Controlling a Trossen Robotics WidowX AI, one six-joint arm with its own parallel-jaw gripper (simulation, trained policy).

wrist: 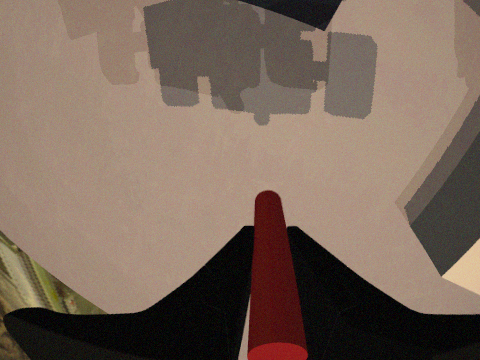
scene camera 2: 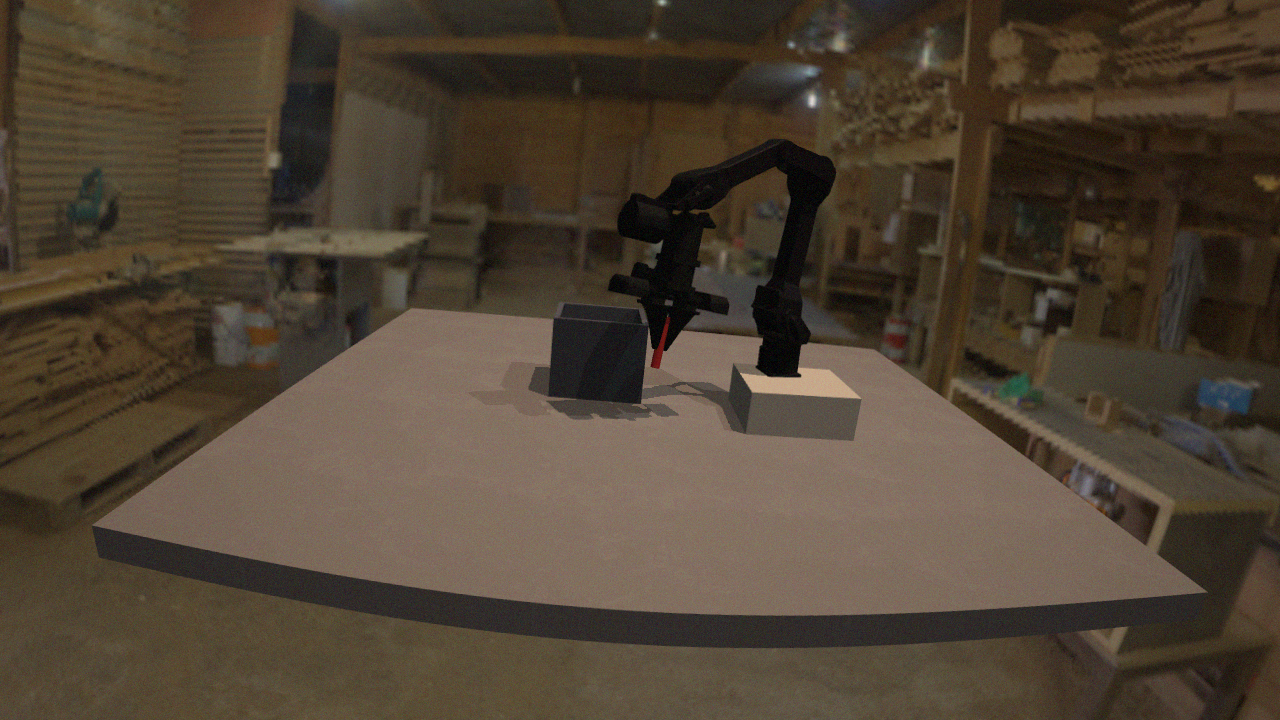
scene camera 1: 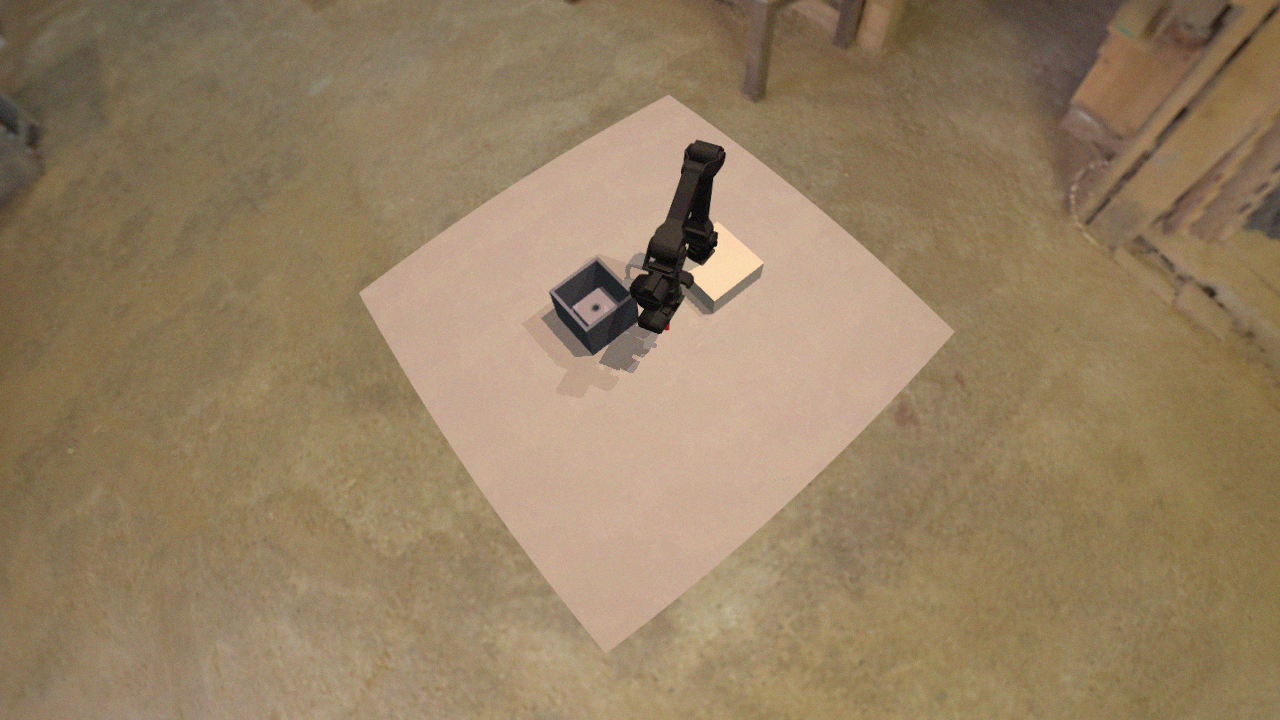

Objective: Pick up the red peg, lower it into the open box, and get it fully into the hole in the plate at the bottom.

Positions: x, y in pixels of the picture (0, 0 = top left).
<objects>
My gripper shows in the wrist view (270, 235), in scene camera 2 and in scene camera 1. A plate shows in scene camera 1 (596, 303); in the wrist view it is out of frame, in scene camera 2 it is hidden by a dark box. One and the same spot on my gripper: (scene camera 1: 669, 311) is (scene camera 2: 659, 291).
</objects>
